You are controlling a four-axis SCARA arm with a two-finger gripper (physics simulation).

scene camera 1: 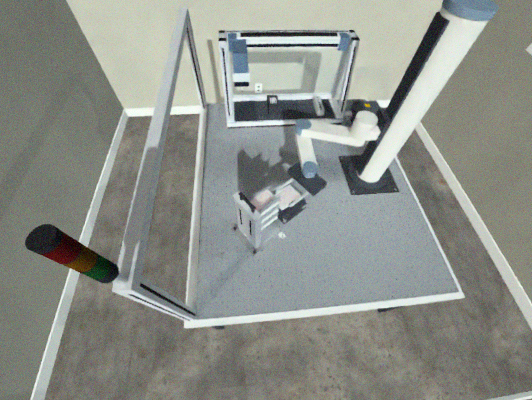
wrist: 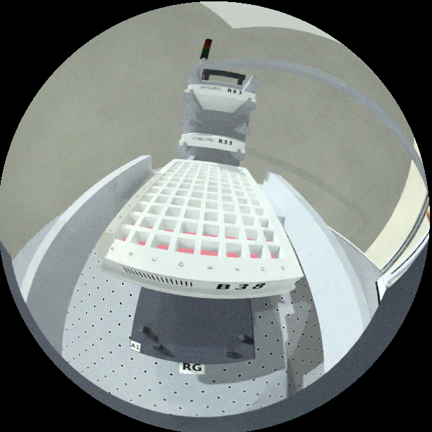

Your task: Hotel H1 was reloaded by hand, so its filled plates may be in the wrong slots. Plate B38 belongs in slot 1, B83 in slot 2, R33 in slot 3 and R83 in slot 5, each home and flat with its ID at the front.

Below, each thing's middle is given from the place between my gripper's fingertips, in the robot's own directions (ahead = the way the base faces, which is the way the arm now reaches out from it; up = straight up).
My gripper is now 11 cm above the dark regrip stand [wrist: 195,330], 5 cm past it and 3 cm to the left of it.
